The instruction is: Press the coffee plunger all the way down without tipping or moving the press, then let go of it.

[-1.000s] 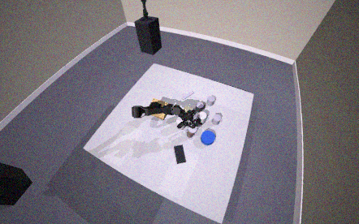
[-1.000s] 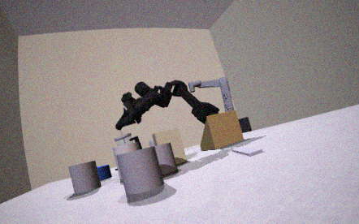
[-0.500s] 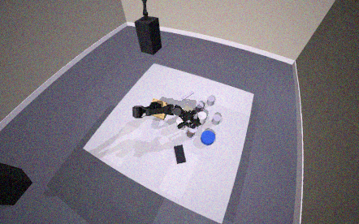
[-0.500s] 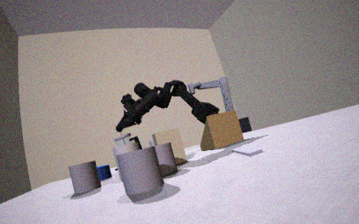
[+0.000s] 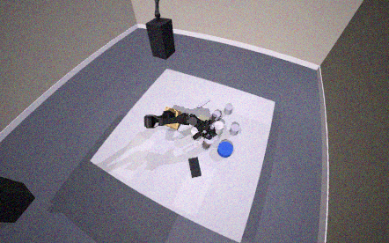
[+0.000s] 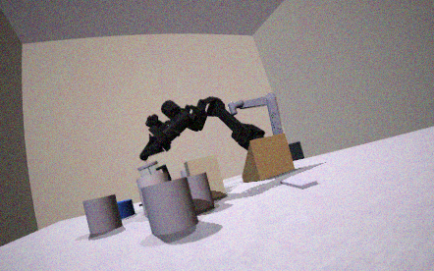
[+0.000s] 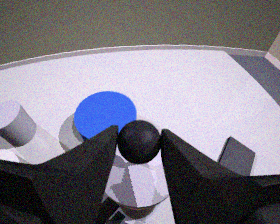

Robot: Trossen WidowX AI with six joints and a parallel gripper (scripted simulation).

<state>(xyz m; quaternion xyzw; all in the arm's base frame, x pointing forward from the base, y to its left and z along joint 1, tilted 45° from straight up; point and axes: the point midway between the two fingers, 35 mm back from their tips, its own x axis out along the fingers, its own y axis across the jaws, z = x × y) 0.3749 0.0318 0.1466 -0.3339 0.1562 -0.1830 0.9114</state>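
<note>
My gripper tip is now 8 cm above the coffee press, 3 cm past it and 1 cm to the right of it. Also, from my gripper tip: blue disc (15 cm below, 12 cm ahead, 3 cm to the left).
</note>
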